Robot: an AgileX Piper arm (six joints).
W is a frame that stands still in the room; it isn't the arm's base.
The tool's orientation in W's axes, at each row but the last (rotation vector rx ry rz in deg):
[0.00, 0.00, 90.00]
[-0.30, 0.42, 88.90]
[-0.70, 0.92, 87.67]
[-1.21, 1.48, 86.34]
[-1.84, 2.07, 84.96]
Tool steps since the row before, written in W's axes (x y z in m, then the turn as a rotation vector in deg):
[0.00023, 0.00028, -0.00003, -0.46, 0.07, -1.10]
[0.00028, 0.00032, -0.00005, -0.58, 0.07, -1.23]
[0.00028, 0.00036, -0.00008, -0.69, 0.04, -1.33]
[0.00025, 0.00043, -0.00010, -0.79, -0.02, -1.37]
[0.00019, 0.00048, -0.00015, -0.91, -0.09, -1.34]
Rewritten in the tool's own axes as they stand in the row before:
[0.00028, -0.00023, -0.00003, 0.07, 0.46, -1.10]
[0.00033, -0.00027, -0.00005, 0.07, 0.58, -1.23]
[0.00037, -0.00027, -0.00007, 0.04, 0.69, -1.33]
[0.00045, -0.00022, -0.00009, -0.03, 0.78, -1.37]
[0.00050, -0.00015, -0.00013, -0.11, 0.90, -1.35]

